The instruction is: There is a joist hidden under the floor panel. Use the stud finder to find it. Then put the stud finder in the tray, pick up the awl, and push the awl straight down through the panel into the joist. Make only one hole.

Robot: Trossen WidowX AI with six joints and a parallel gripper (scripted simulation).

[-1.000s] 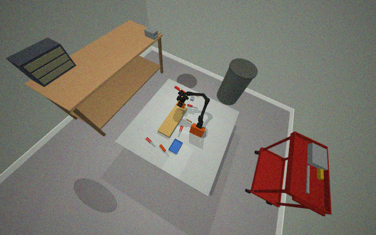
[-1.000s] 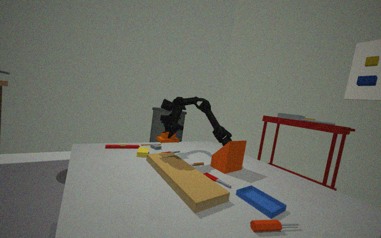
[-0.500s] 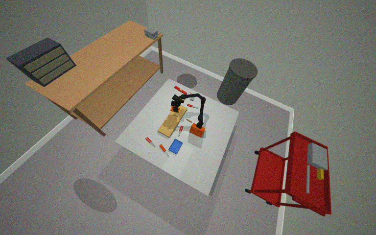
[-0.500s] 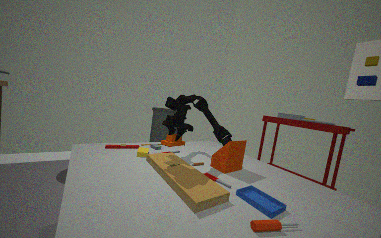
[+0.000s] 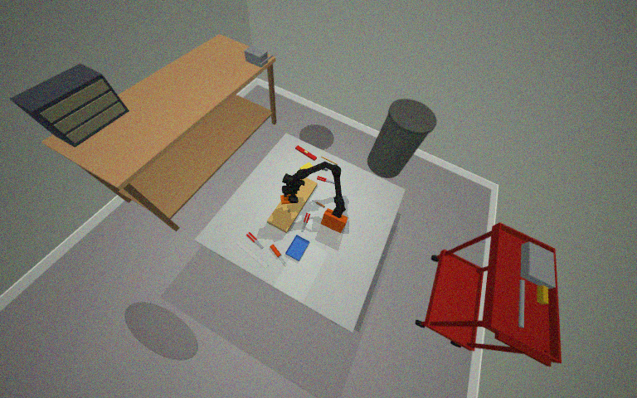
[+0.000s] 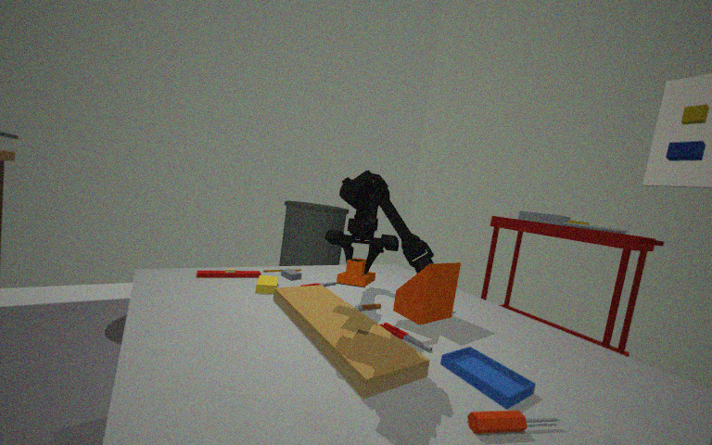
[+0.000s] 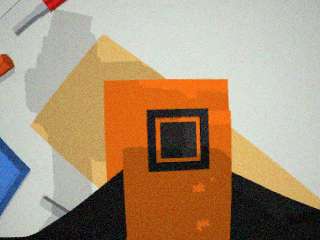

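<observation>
My gripper tip is 250 mm past the blue tray, 220 mm to the right of it and 180 mm above it. The rest, counted from my gripper tip: orange stud finder 20 mm above; yellow block 440 mm to the right, 170 mm below, 110 mm ahead; awl 190 mm to the right, 180 mm below, 160 mm behind.
</observation>
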